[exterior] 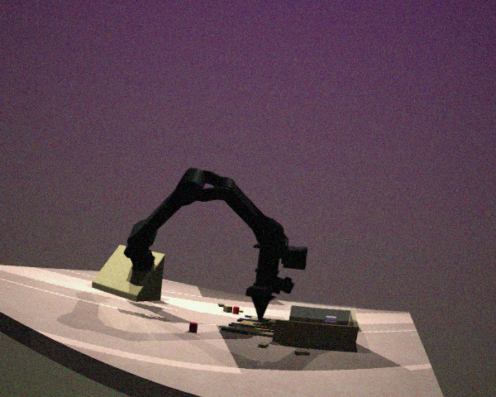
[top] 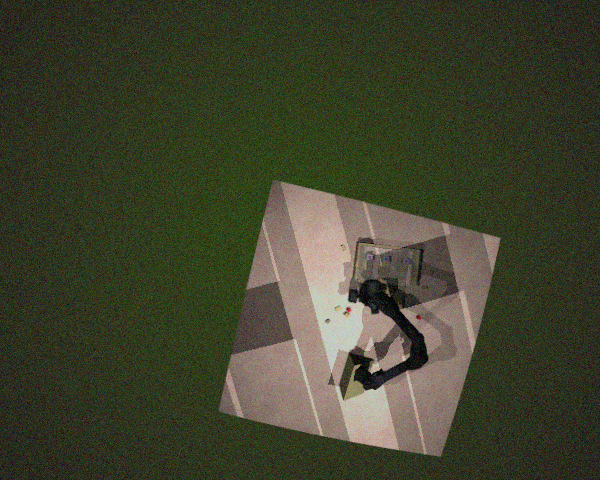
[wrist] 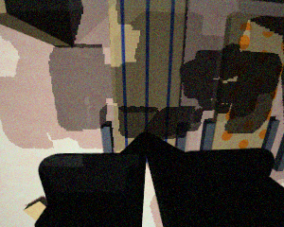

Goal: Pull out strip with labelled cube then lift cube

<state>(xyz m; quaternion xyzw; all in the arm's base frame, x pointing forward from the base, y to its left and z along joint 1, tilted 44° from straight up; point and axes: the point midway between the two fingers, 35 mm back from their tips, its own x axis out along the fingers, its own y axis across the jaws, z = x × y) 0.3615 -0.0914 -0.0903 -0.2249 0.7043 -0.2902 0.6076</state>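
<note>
Now: the small tan block 11 cm behind my gripper tip and 8 cm to the left of it.
</note>
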